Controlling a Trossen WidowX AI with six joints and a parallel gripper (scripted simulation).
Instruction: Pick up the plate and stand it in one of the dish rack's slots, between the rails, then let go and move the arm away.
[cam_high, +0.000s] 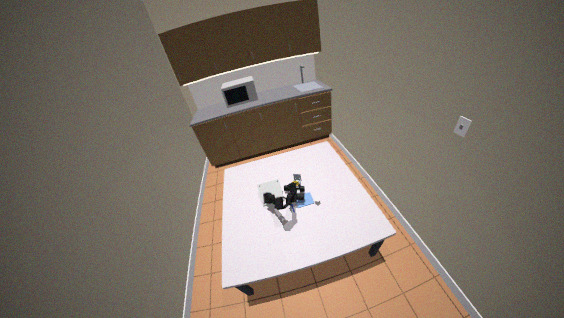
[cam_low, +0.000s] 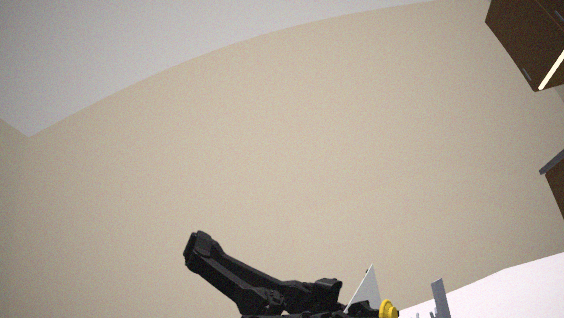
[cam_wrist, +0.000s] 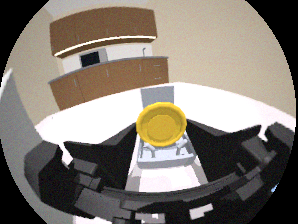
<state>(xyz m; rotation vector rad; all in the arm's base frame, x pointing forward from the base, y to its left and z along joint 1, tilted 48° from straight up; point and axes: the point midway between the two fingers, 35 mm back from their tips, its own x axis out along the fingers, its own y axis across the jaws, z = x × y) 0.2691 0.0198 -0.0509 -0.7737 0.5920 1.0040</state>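
The yellow plate is 10 mm to the right of my gripper tip. Round my gripper tip: grey dish rack 10 mm ahead, 20 mm to the left, 20 mm below; blue mat 10 mm ahead, 190 mm to the right, 40 mm below; blue spoon 100 mm behind, 230 mm to the right, 40 mm below.
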